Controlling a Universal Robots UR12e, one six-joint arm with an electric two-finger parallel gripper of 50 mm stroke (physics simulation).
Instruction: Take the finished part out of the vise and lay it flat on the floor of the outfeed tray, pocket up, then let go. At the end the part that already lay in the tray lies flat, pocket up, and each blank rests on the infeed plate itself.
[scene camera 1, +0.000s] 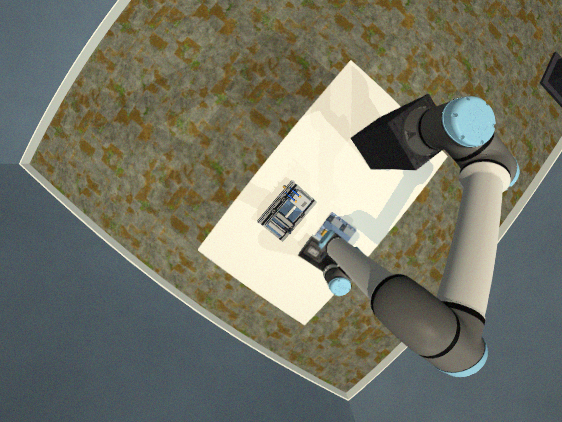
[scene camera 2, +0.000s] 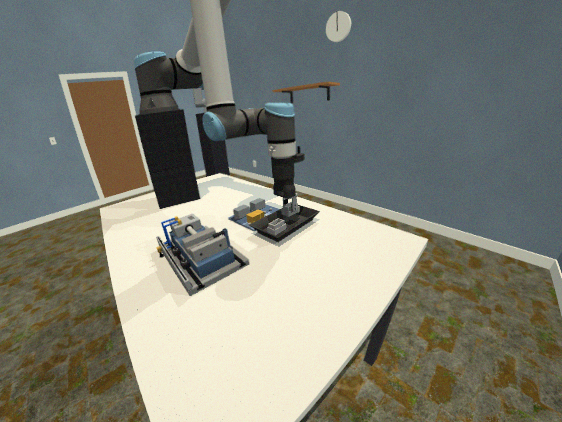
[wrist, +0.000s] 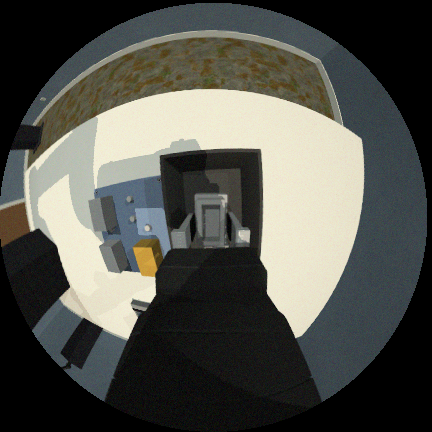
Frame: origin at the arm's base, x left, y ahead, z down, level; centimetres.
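Where they show: gripper, fingertip midpoint: (scene camera 2: 290, 209) (wrist: 210, 220); arm's base, link origin: (scene camera 1: 423, 131) (scene camera 2: 159, 112).
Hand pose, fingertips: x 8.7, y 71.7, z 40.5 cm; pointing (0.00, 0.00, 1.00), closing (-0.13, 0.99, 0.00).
Things, the pixels of their top centre, and the offset from my fingertips. "spot": a spot on its surface instead.
- grey finished part, top centre: (wrist: 210, 223) (scene camera 2: 290, 204) dx +0.3, dy +0.0, dz -1.9 cm
- black outfeed tray, surface spot: (wrist: 261, 200) spot: dx +1.1, dy +7.4, dz +2.3 cm
- vise, top centre: (scene camera 2: 192, 229) (scene camera 1: 288, 214) dx -33.0, dy -12.6, dz -3.4 cm
- blue infeed plate, top centre: (wrist: 129, 231) (scene camera 2: 257, 214) (scene camera 1: 336, 232) dx -1.4, dy -16.0, dz +5.7 cm
- orange block, top centre: (wrist: 145, 262) (scene camera 2: 255, 213) dx -6.3, dy -12.3, dz +2.1 cm
My gripper (scene camera 2: 291, 204) (wrist: 210, 220) is shut on the grey finished part (scene camera 2: 288, 211) (wrist: 211, 220), level and pocket up, within the walls of the black outfeed tray (scene camera 2: 300, 225) (wrist: 261, 200), toward its far end in scene camera 2. Whether it touches the tray floor is hard to tell. The other part (scene camera 1: 313, 251) (scene camera 2: 276, 227) lies flat, pocket up, at the tray's near end; my gripper hides it in the wrist view. The vise (scene camera 1: 287, 212) (scene camera 2: 207, 250) stands apart from the tray. The blue infeed plate (scene camera 2: 237, 219) (wrist: 120, 190) carries two grey blocks (scene camera 2: 241, 211) (wrist: 102, 214).
An orange block (scene camera 2: 255, 216) (wrist: 147, 257) stands on the plate's side near the tray wall. Several small pale pegs (wrist: 130, 199) stand on the plate. The arm's black pedestal (scene camera 1: 392, 140) (scene camera 2: 169, 157) stands at the table's far end.
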